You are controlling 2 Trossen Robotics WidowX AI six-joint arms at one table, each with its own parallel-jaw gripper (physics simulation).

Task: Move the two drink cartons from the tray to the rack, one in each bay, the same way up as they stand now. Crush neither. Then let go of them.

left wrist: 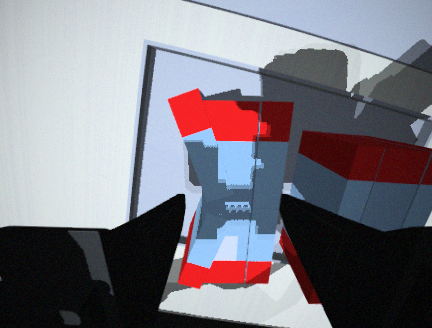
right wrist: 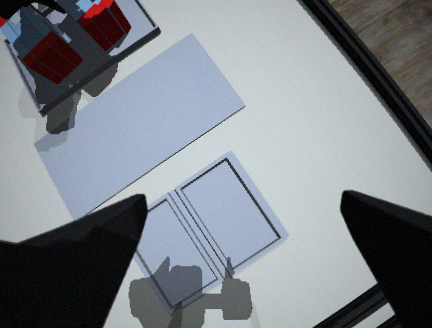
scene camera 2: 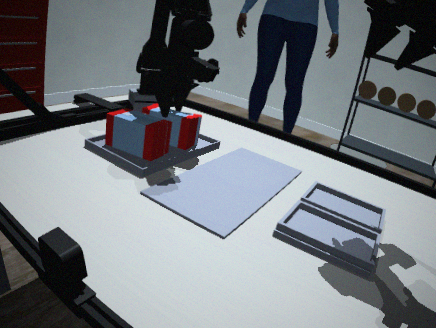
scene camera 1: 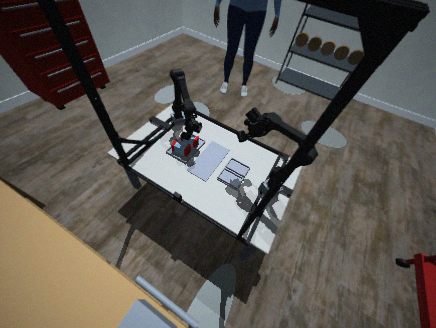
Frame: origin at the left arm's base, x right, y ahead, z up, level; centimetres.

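Seen in the pictures: left gripper, fingertip midpoint: [left wrist: 232,200] [scene camera 2: 171,114] [scene camera 1: 189,137]; right gripper, fingertip midpoint: [right wrist: 243,202] [scene camera 2: 381,63]; left arm's base at its link origin: [scene camera 2: 148,92] [scene camera 1: 178,115].
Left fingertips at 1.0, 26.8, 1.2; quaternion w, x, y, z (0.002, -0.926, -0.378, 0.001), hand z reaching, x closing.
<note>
Pixels of each thing's top centre, then the offset from my left fingertips to it, as dx, dy, dz. Level surfaces: height alone.
- far carton at its top centre: [left wrist: 226,207] [scene camera 2: 172,111] [scene camera 1: 189,136] -0.2, -0.4, +0.7
- two-bay rack at its top centre: [right wrist: 198,233] [scene camera 2: 340,215] [scene camera 1: 234,171] -18.2, +37.0, -4.7
- flat grey-blue mat at its surface level: dz -6.4
Two blue cartons with red ends stand side by side on the grey tray [scene camera 2: 115,160] [left wrist: 170,80] [right wrist: 135,47]. The far carton [scene camera 2: 190,132] [left wrist: 272,185] [right wrist: 107,25] shows between the fingers of my left gripper [scene camera 1: 189,136] [scene camera 2: 171,111] [left wrist: 232,200], which is open; a slanted panel runs along its left side in the left wrist view. The near carton [scene camera 2: 132,135] [left wrist: 390,165] [right wrist: 52,55] is beyond the right-hand finger there. My right gripper [scene camera 1: 243,136] [right wrist: 243,202] is wide open above the two-bay rack [scene camera 1: 239,168] [scene camera 2: 325,250] [right wrist: 254,192]. Both bays are empty.
A flat grey-blue mat [scene camera 1: 210,160] [scene camera 2: 225,190] [right wrist: 150,110] lies between tray and rack. Black frame rails edge the table, with a black block [scene camera 2: 62,255] on the near rail. A person [scene camera 1: 242,45] [scene camera 2: 285,60] stands behind the table.
</note>
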